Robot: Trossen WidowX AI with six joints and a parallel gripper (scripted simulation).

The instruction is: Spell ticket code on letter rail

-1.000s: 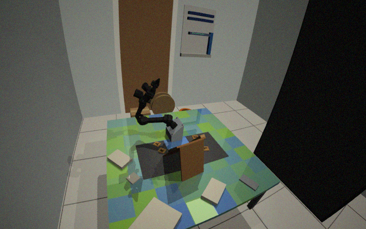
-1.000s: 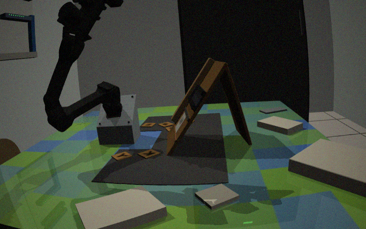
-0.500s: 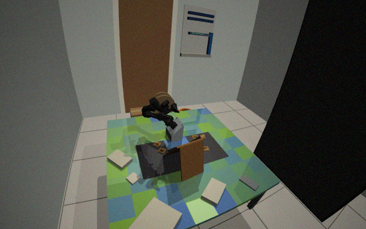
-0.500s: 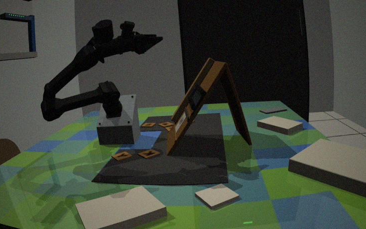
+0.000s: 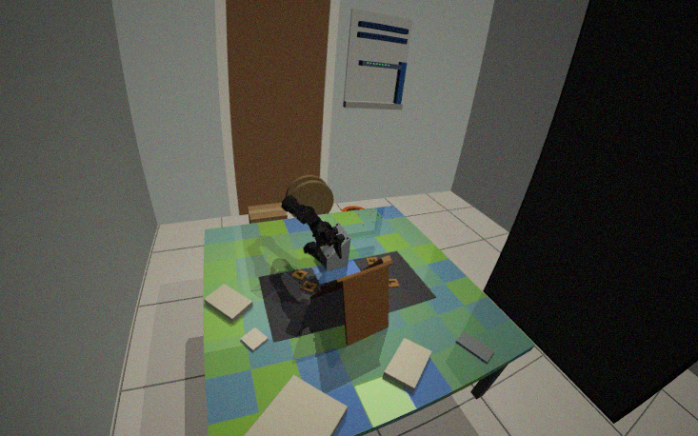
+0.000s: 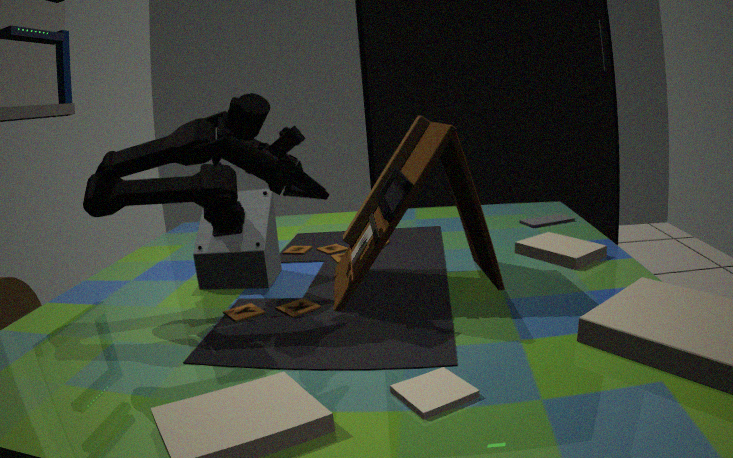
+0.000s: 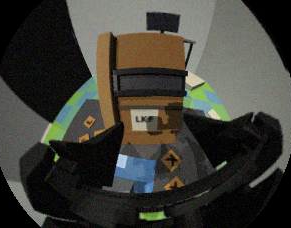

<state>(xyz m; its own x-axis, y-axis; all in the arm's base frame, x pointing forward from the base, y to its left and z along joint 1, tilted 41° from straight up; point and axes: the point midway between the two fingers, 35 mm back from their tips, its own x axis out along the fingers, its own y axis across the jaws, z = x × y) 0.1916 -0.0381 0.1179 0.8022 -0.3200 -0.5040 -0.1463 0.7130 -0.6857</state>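
Now: the orange letter tile marked l 7 cm ahead of my gripper tip, 30 cm to the left of it and 18 cm below it. The rest, counted from my gripper tip: dark mat (1 cm behind, 8 cm to the left, 18 cm below); white ticket (6 cm ahead, 2 cm to the left, 9 cm below); orange letter tile marked f (2 cm behind, 28 cm to the left, 18 cm below).
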